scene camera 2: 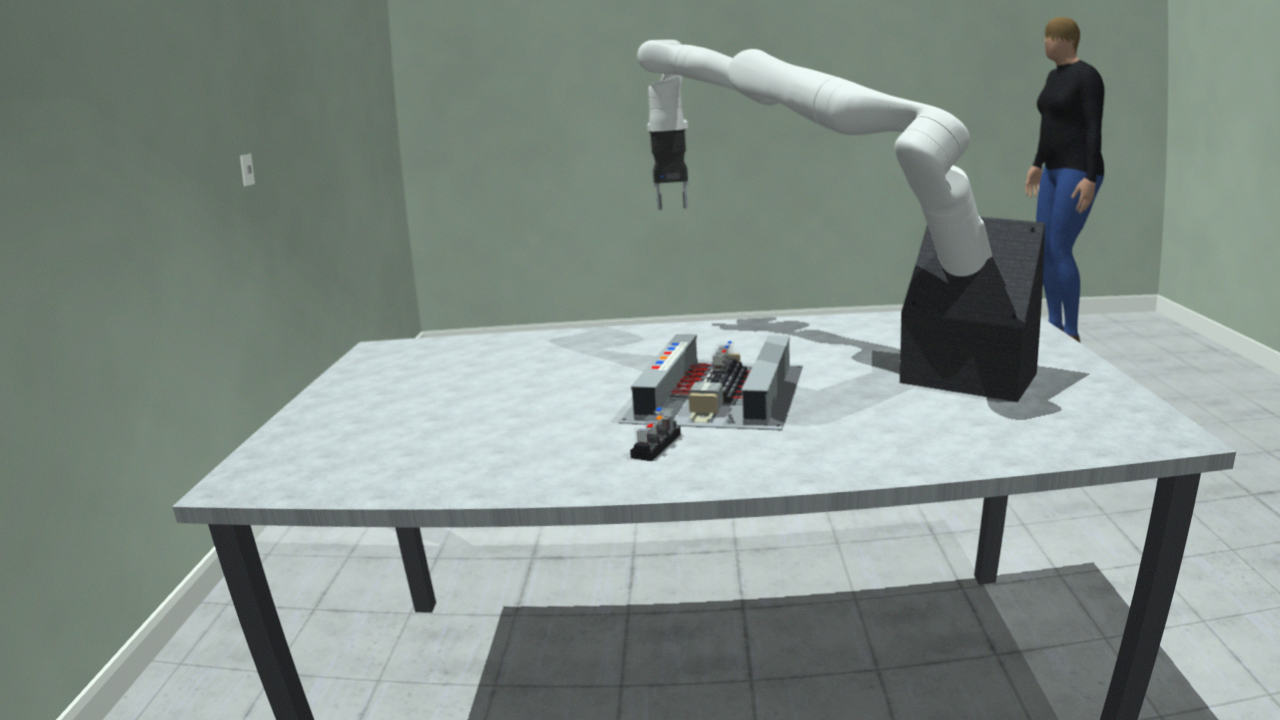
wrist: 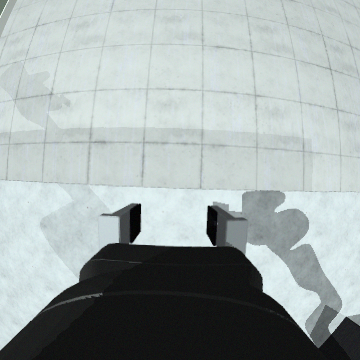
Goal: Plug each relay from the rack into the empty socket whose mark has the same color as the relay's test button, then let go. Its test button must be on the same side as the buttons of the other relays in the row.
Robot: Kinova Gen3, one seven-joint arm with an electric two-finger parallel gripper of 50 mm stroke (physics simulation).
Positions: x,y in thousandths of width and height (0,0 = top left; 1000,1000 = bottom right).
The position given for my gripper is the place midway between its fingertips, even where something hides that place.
Scene:
My gripper shows in scene camera 2 (525,290) and in the wrist view (482,607).

